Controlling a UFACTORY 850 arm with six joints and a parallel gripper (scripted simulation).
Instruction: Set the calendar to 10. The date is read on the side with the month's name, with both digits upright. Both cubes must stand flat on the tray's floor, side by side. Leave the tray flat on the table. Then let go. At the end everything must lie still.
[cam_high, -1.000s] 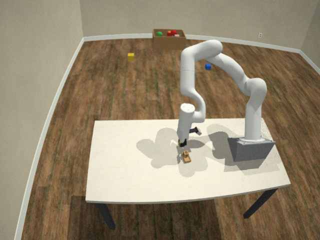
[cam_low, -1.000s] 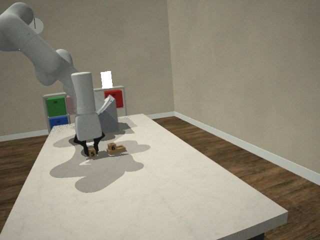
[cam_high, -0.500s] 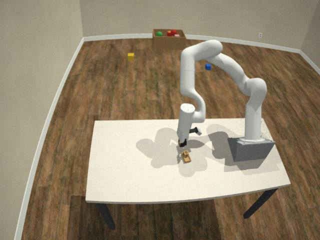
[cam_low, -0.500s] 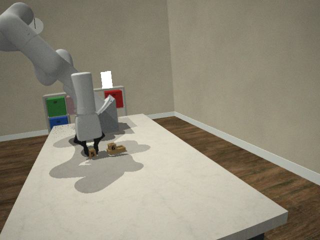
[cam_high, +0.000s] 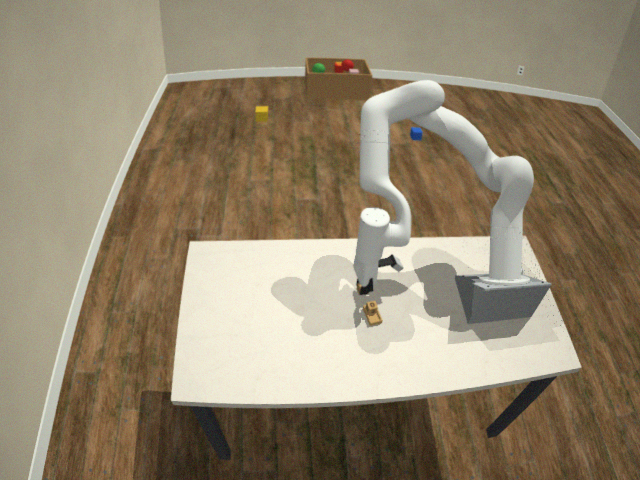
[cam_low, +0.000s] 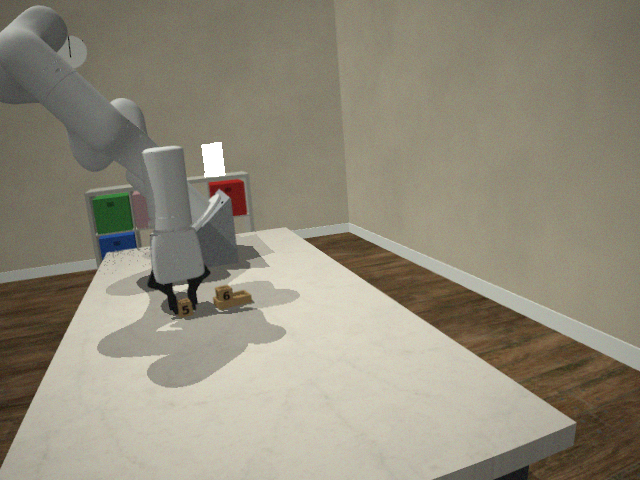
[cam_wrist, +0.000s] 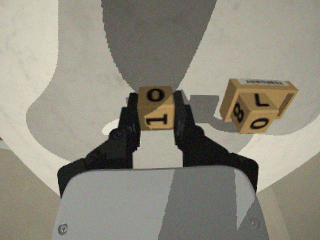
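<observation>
The cube lies 90 mm to the left of my hand and 10 mm behind it. From my hand the other things lie so: wooden tray: 110 mm to the left, 20 mm below, 20 mm behind.
</observation>
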